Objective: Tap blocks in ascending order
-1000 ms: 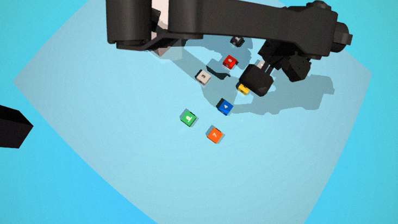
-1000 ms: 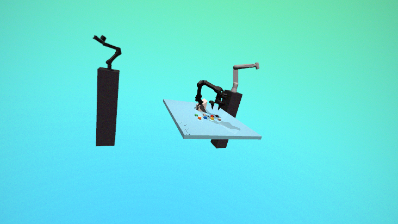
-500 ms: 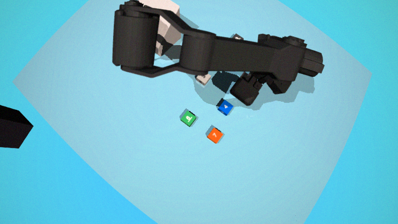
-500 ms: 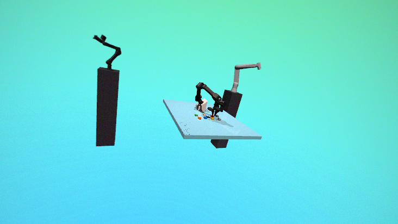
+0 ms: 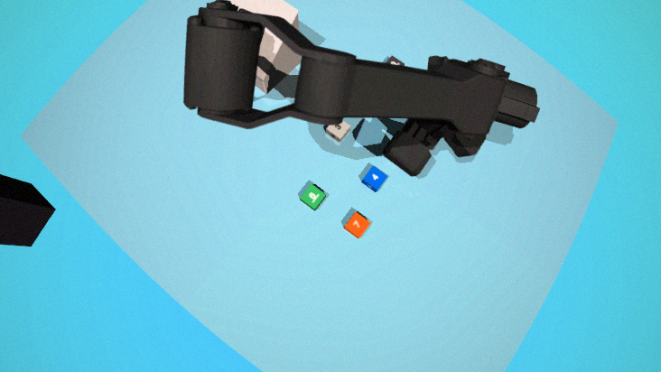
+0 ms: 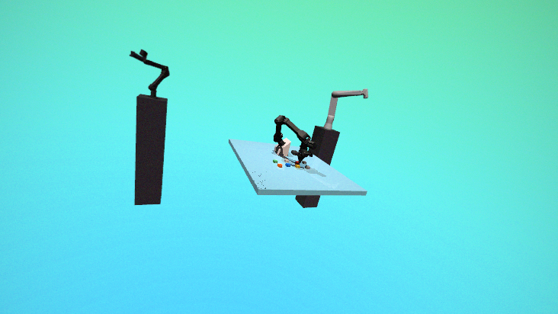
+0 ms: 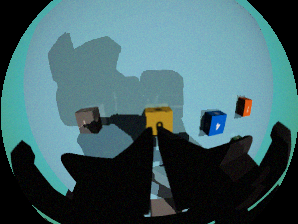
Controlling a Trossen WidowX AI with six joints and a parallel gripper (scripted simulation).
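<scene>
My gripper tip is 3 cm above the yellow block, 1 cm to the left of it and 1 cm past it. The rest, counted from my gripper tip: red block (9 cm behind, 4 cm to the left, 3 cm below); then blue block (10 cm to the right, 3 cm below, 2 cm behind); then grey block (9 cm to the left, 3 cm below, 1 cm ahead).
</scene>
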